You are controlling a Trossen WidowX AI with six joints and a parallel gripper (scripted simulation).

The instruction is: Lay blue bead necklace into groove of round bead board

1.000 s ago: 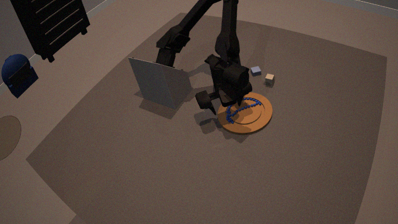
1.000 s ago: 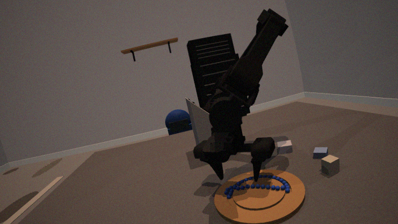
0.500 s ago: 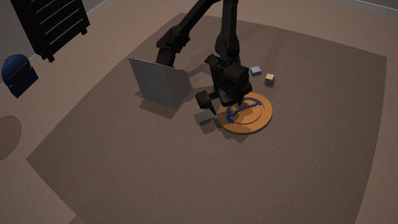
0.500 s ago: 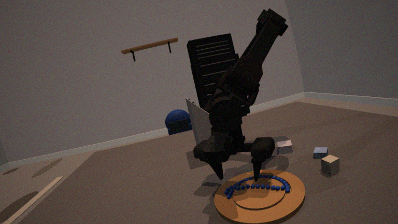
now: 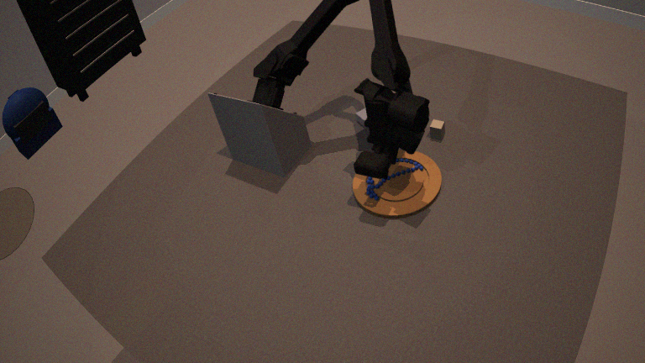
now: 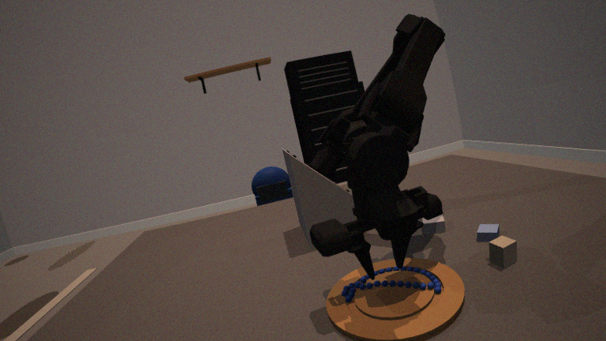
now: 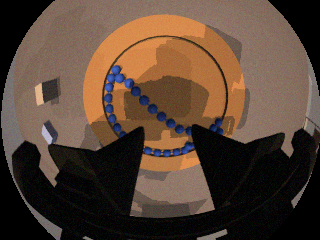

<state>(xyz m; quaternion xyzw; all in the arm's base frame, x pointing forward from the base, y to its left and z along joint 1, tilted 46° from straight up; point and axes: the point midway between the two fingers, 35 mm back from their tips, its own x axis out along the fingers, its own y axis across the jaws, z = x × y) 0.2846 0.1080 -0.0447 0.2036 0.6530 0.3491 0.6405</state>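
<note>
The tan cube is 190 mm to the left of my gripper tip, 20 mm below it and 20 mm ahead of it. Round my gripper tip: white block: 170 mm behind, 160 mm to the left, 20 mm below; pale blue block: 220 mm to the left, 60 mm behind, 30 mm below.
</note>
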